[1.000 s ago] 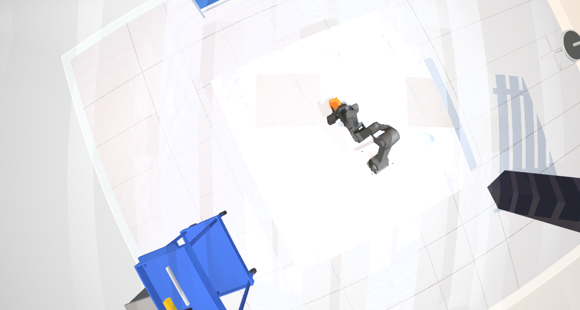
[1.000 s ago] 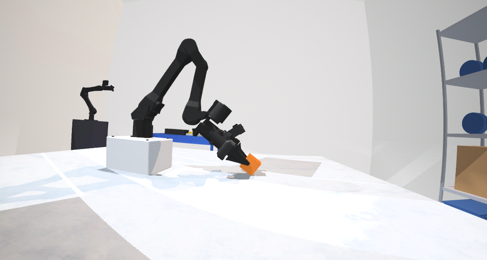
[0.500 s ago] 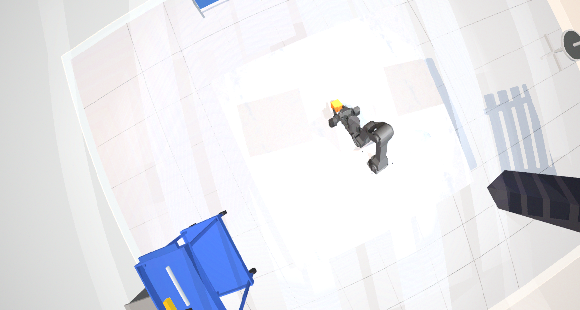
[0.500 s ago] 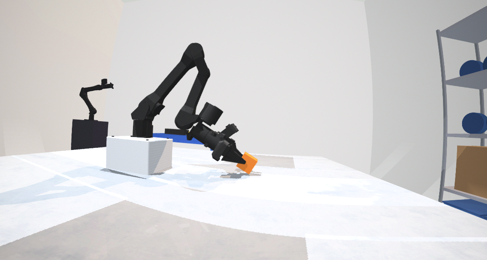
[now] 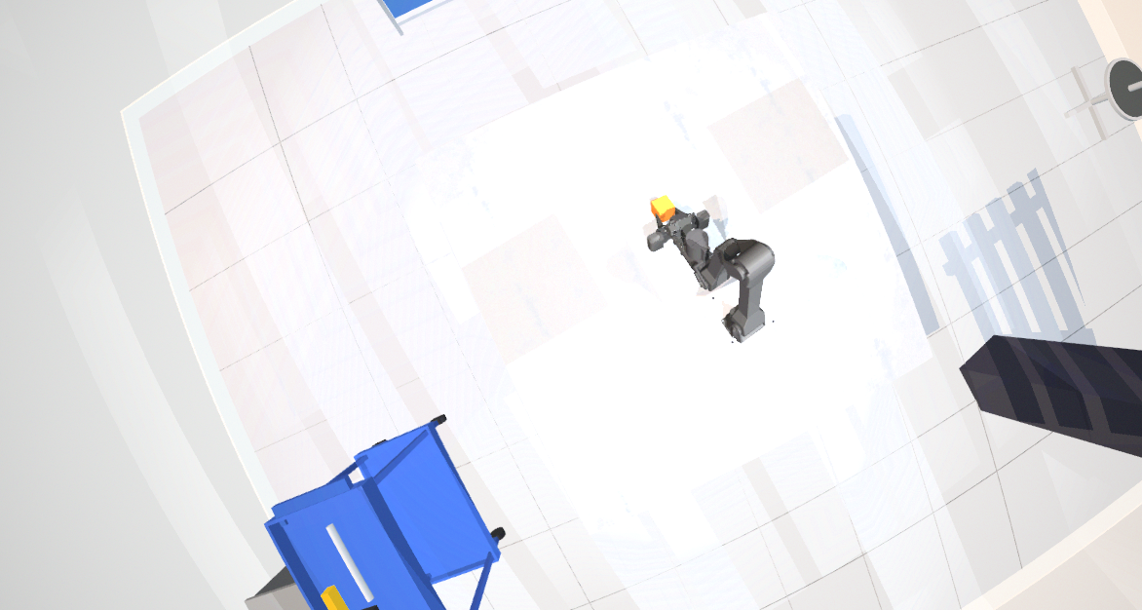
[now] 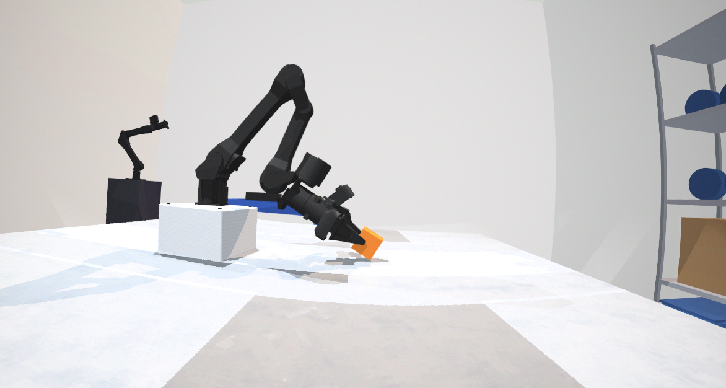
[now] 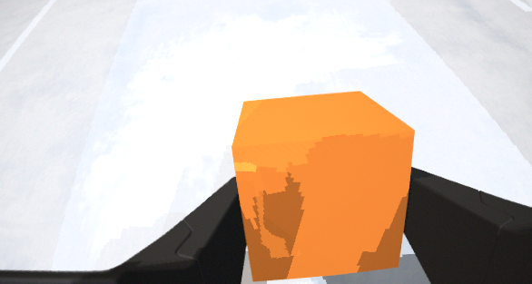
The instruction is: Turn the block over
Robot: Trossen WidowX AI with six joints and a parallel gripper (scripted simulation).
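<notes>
My gripper tip is 10 mm above the block.
</notes>
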